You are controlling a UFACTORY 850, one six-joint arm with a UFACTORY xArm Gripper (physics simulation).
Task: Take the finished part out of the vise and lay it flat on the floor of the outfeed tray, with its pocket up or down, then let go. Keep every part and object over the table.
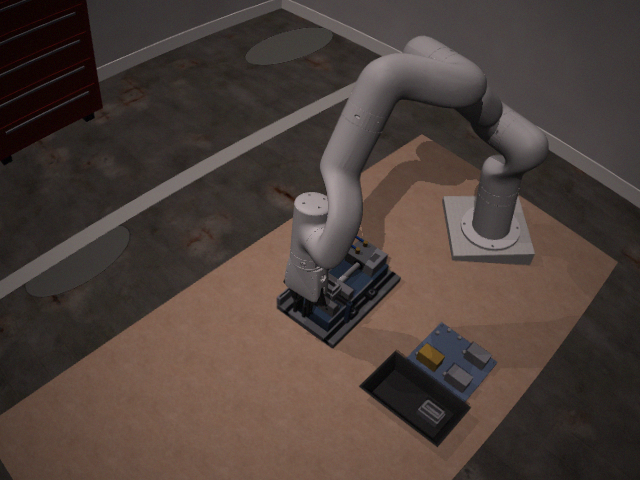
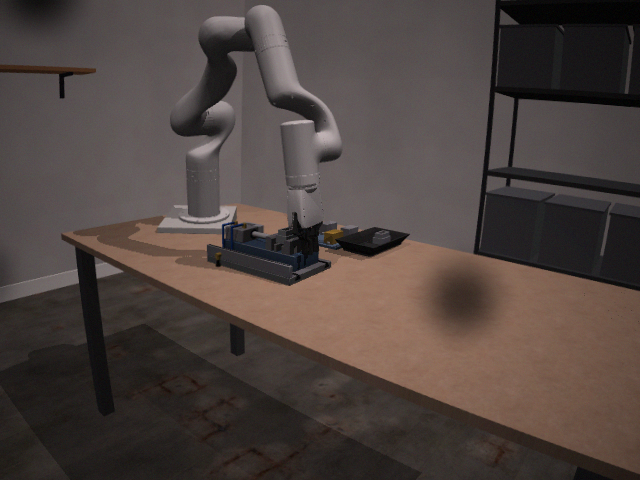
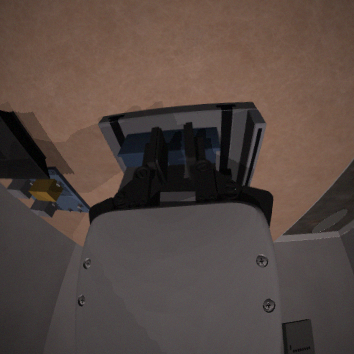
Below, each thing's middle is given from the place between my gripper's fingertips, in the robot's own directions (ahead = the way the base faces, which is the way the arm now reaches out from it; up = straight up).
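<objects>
With the blue plate (image 1: 446, 343) as my reference, my gripper is 25 cm past it and 31 cm to the right of it, and it is also 6 cm above it.
</objects>
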